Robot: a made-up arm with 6 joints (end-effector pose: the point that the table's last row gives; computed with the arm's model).
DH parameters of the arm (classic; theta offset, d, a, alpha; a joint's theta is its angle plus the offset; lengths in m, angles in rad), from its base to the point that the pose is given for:
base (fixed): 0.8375 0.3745 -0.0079 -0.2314
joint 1: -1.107 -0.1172 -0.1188 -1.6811
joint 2: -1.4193 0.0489 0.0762 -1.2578
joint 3: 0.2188 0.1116 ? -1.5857
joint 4: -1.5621 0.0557 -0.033 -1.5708
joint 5: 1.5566 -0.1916 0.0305 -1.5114
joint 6: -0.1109 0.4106 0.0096 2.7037
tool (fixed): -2.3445 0.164 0 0
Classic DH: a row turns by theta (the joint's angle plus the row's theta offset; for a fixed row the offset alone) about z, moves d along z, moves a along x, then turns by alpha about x.
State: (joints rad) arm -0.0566 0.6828 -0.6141 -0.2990 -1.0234 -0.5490
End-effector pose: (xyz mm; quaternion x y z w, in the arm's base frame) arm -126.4 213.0 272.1 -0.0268 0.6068 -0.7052 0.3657
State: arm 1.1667 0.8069 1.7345 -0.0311 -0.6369 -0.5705
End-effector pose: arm -83.4 10.2 456.5 -0.3191 -0.9260 0.2006 0.0207
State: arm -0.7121 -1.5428 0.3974 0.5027 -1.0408 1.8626
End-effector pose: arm 209.3 327.4 265.2 0.1465 0.0885 -0.9587 0.2273
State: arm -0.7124 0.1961 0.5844 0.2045 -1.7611 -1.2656
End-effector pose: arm 248.0 171.9 363.2 0.8784 -0.0638 -0.4736 0.0042
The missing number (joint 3, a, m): 0.0498
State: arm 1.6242 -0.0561 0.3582 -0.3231 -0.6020 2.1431
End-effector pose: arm -263.3 -263.1 339.7 -0.8551 -0.3978 -0.1403 0.3015
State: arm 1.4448 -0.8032 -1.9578 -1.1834 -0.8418 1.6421
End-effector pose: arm -48.7 -146.2 66.7 0.2008 0.0285 0.9722 0.1168
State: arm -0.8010 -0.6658 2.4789 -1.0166 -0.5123 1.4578
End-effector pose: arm -243.3 49.3 212.9 -0.2462 0.2418 -0.0435 0.9376
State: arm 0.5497 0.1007 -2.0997 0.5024 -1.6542 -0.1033
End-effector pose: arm 88.4 -32.2 121.7 -0.1105 -0.3688 -0.4130 0.8254
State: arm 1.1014 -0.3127 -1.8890 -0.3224 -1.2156 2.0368
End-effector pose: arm 91.8 -136.9 178.7 0.0615 0.2712 0.9380 0.2069
